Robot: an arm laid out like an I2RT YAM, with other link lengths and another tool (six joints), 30 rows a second.
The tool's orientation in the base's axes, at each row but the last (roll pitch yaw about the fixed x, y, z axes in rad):
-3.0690, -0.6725, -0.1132
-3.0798, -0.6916, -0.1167
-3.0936, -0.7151, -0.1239
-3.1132, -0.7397, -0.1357
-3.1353, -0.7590, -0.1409
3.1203, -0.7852, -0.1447
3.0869, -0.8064, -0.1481
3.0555, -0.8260, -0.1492
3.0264, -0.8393, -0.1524
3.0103, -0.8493, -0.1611
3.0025, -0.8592, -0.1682
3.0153, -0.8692, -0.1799
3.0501, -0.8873, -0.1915
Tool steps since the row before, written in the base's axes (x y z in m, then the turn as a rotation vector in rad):
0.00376, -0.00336, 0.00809, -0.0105, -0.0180, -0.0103
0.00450, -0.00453, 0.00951, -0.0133, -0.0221, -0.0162
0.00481, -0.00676, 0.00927, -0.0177, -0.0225, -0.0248
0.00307, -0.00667, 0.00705, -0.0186, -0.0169, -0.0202
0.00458, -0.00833, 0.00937, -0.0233, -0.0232, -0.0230
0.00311, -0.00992, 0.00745, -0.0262, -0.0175, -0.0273
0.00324, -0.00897, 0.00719, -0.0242, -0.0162, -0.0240
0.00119, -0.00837, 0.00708, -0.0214, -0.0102, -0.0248
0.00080, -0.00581, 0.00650, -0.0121, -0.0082, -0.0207
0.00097, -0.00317, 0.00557, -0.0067, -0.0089, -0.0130
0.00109, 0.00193, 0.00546, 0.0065, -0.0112, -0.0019
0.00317, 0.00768, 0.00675, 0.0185, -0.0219, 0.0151
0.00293, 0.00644, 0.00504, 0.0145, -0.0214, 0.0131
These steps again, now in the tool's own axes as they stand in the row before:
0.00826, 0.00263, -0.00397, -0.0130, 0.0192, 0.0014
0.00991, 0.00371, -0.00438, -0.0185, 0.0238, 0.0042
0.01031, 0.00595, -0.00361, -0.0274, 0.0249, 0.0078
0.00767, 0.00612, -0.00272, -0.0255, 0.0194, 0.0035
0.01059, 0.00759, -0.00292, -0.0302, 0.0263, 0.0029
0.00846, 0.00941, -0.00188, -0.0359, 0.0210, 0.0032
0.00832, 0.00847, -0.00125, -0.0322, 0.0195, 0.0021
0.00685, 0.00833, -0.00231, -0.0316, 0.0130, 0.0035
0.00595, 0.00594, -0.00243, -0.0226, 0.0092, 0.0070
0.00515, 0.00329, -0.00217, -0.0132, 0.0092, 0.0059
0.00463, -0.00165, -0.00326, 0.0040, 0.0088, 0.0088
0.00628, -0.00768, -0.00402, 0.0258, 0.0172, 0.0094
0.00495, -0.00668, -0.00252, 0.0217, 0.0176, 0.0076

